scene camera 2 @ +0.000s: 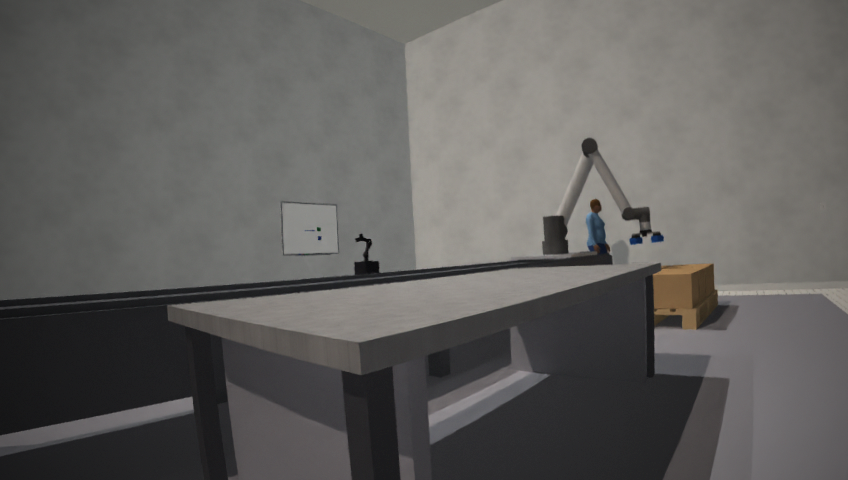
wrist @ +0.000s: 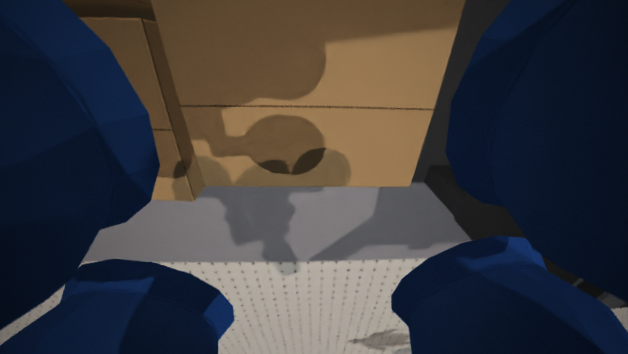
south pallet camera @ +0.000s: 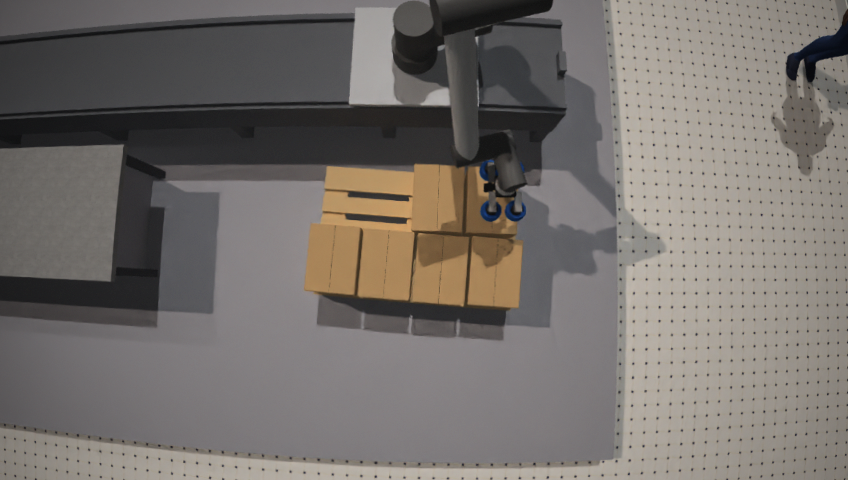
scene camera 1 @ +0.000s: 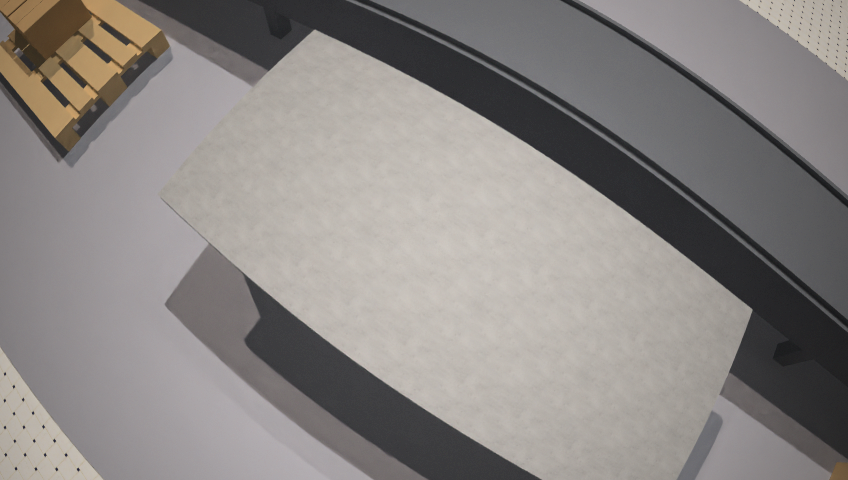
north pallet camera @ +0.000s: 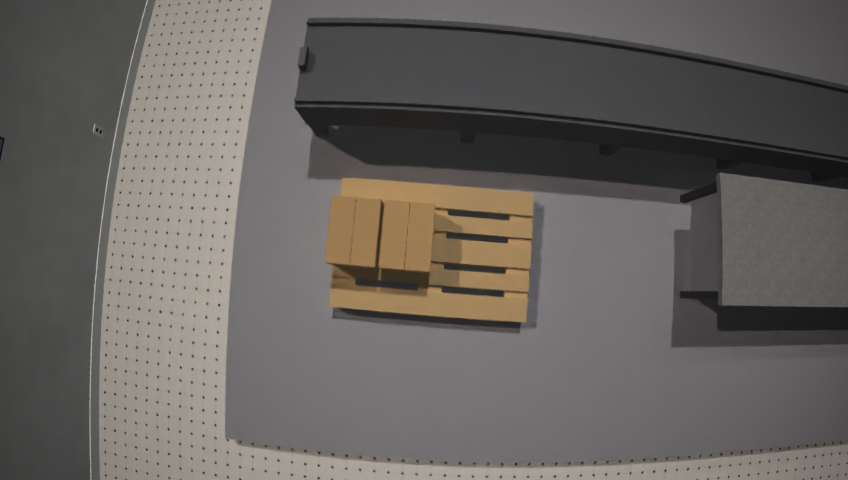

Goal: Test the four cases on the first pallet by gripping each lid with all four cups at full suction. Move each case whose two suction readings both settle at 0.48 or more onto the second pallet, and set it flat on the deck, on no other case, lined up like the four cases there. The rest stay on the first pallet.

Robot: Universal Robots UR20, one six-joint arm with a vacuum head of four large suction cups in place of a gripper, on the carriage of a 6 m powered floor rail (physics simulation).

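Where they show: end effector, tool point: (scene camera 2: 647,242) (wrist: 309,235); arm's base, origin of the base link: (scene camera 2: 555,254).
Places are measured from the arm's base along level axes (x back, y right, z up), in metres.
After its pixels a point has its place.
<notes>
In the north pallet camera, two brown cases (north pallet camera: 364,231) {x -0.975, y 5.601, z -0.178 m} (north pallet camera: 406,236) {x -0.989, y 5.367, z -0.180 m} stand side by side on the first pallet (north pallet camera: 484,253) {x -1.037, y 4.901, z -0.427 m}; its right half shows bare slats. In the south pallet camera, the second pallet (south pallet camera: 367,181) {x -0.631, y 0.287, z -0.427 m} bears a front row of several cases (south pallet camera: 385,265) {x -1.156, y 0.137, z -0.179 m} and two cases behind at the right. One is the inner back case (south pallet camera: 429,197) {x -0.772, y -0.097, z -0.179 m}; the other is the right-end back case (south pallet camera: 474,205) {x -0.811, y -0.349, z -0.180 m} (wrist: 370,75) {x -0.693, y -0.409, z -0.179 m}. My gripper (south pallet camera: 502,190) {x -0.777, y -0.463, z 0.054 m} (scene camera 2: 646,239) {x -0.777, y -0.463, z 0.054 m}, a vacuum head with four blue cups, hangs above this end case, apart from its lid. It is open and carries nothing.
A grey table (scene camera 1: 446,237) {x -0.890, y 2.675, z -0.040 m} (scene camera 2: 416,303) {x -1.086, y 3.164, z -0.040 m} (north pallet camera: 785,240) {x -0.886, y 2.997, z -0.039 m} (south pallet camera: 56,211) {x -0.901, y 2.123, z -0.040 m} stands between the pallets. The dark floor rail (north pallet camera: 505,71) (south pallet camera: 178,71) runs behind them. A person in blue (scene camera 2: 596,228) (south pallet camera: 824,50) is beyond the rail's south end. Bare slats show at the second pallet's back left.
</notes>
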